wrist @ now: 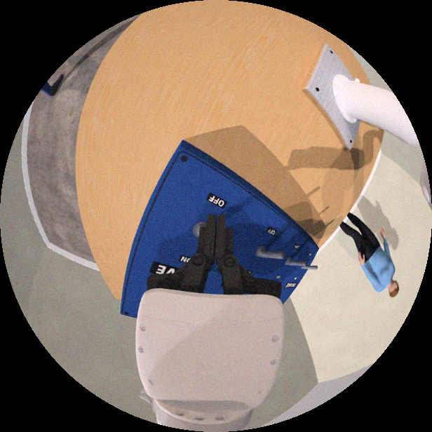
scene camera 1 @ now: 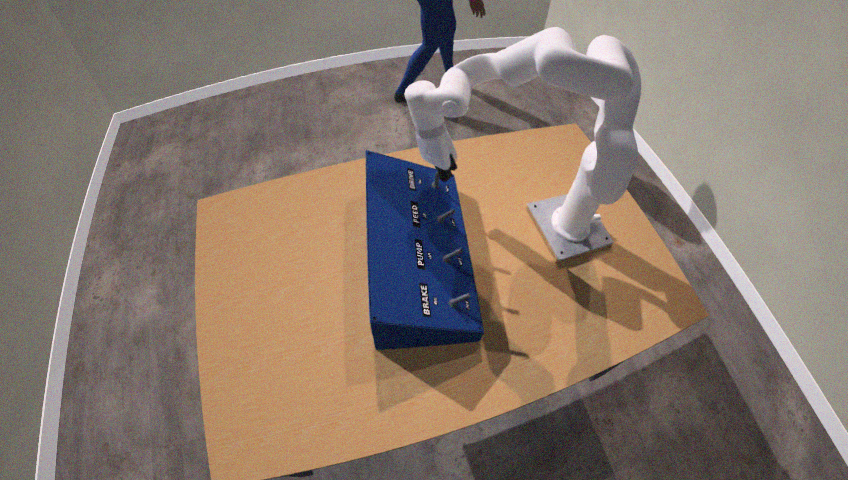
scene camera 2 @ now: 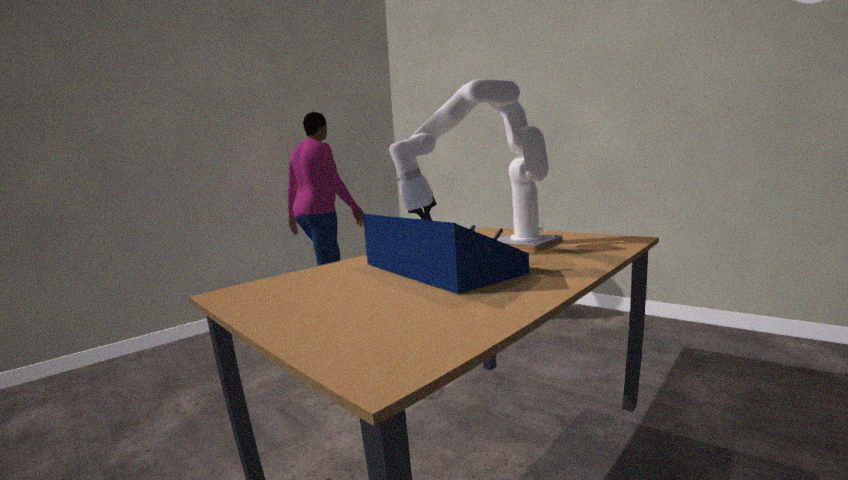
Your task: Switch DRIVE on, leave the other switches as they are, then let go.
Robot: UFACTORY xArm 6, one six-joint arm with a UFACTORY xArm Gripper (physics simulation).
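Places are measured from the arm's base along level axes (x up, y ahead, z left), in metres.
Pixels of known places: gripper, fingertip midpoint: (scene camera 1: 446,178); arm's base at its link origin: (scene camera 1: 570,224) (scene camera 2: 526,238).
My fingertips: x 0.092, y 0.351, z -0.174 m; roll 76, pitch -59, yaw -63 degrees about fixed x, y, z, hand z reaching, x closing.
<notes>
For each thing: its top centre in the pictures, then the offset to it from my fingertips. Level surfaces: height alone.
- DRIVE lever at its top centre: (scene camera 1: 437,173) dx +0.027, dy +0.029, dz +0.000 m
- FEED lever at its top centre: (scene camera 1: 448,210) dx +0.016, dy +0.035, dz +0.121 m
- PUMP lever at its top centre: (scene camera 1: 454,249) dx +0.016, dy +0.055, dz +0.239 m
- BRAKE lever at its top centre: (scene camera 1: 462,295) dx +0.016, dy +0.074, dz +0.358 m
- wooden table at its surface level: dx -0.113 m
The blue switch panel (scene camera 1: 389,249) (scene camera 2: 410,249) (wrist: 162,215) slopes down toward the robot's base. The DRIVE lever (scene camera 1: 435,182) (wrist: 198,229) is partly hidden by my fingers; in scene camera 1 it stands more upright than the others, tilted away from the OFF side. The FEED lever (scene camera 1: 446,216) (wrist: 272,254), PUMP lever (scene camera 1: 452,256) (wrist: 296,262) and BRAKE lever (scene camera 1: 459,300) (wrist: 310,267) lean toward OFF. My gripper (scene camera 1: 443,176) (wrist: 216,222) is shut and empty, fingertips low over the panel right beside the DRIVE lever. Contact cannot be made out.
The panel stands on a wooden table (scene camera 1: 267,285) (scene camera 2: 333,333) (wrist: 200,75). The robot's base plate (scene camera 1: 544,226) (wrist: 320,85) is on the panel's low side. One person (scene camera 1: 438,26) (scene camera 2: 312,178) is beyond the table; a person in light blue (wrist: 378,267) shows in the wrist view.
</notes>
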